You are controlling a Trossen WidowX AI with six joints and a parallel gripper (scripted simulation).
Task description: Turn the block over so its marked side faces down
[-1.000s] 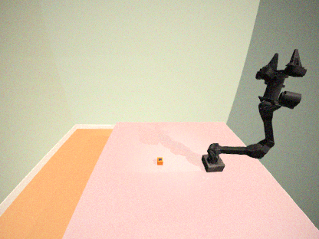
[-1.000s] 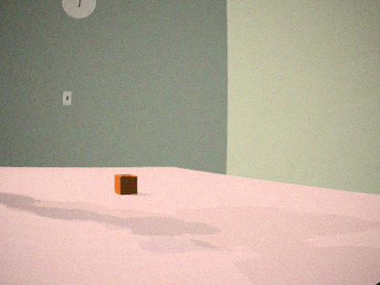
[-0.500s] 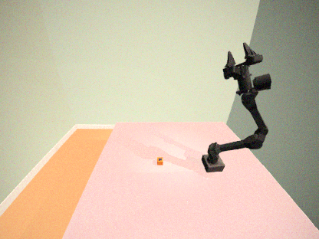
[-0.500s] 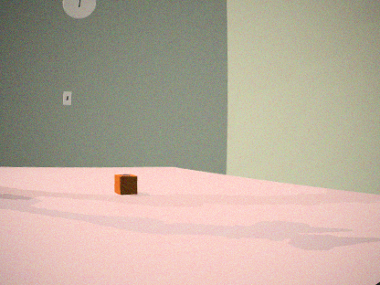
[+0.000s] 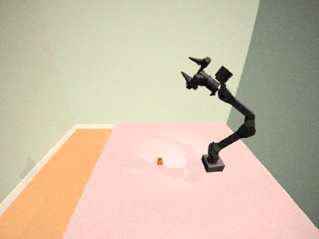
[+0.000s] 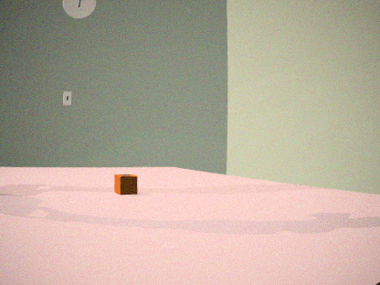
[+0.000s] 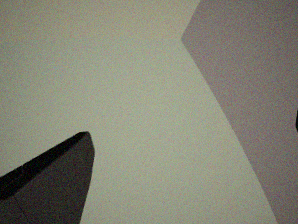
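Now: the orange block 130 mm ahead of my gripper tip, 60 mm to the left of it and 640 mm below it.
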